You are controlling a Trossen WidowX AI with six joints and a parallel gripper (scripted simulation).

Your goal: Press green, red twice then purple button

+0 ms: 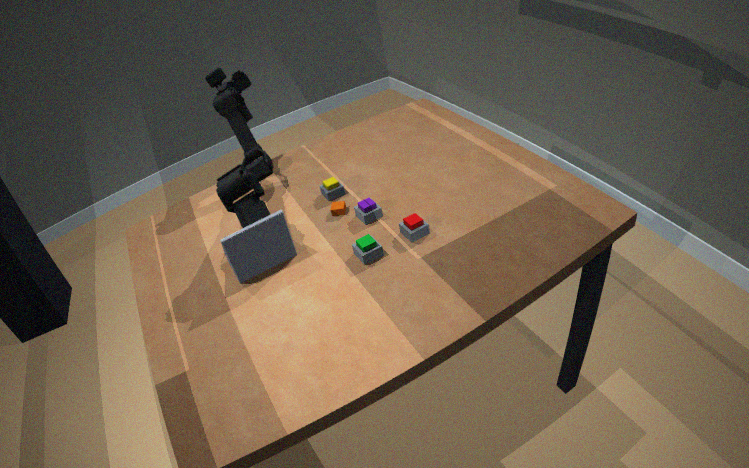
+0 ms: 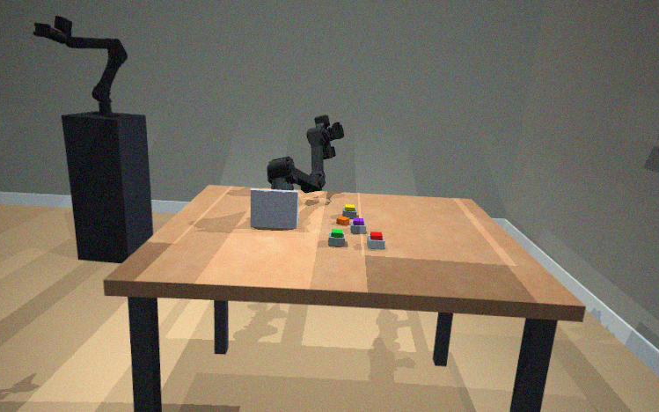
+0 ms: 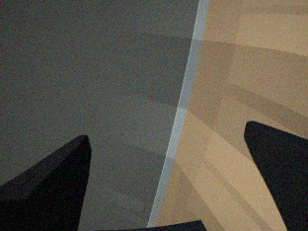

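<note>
My gripper tip is now 850 mm to the left of the green button, 150 mm above it and 140 mm short of it. Also, from my gripper tip: purple button 730 mm to the right, 200 mm ahead, 150 mm below; then yellow button 580 mm to the right, 160 mm ahead, 150 mm below; then small orange block 660 mm to the right, 170 mm below, 140 mm ahead.
</note>
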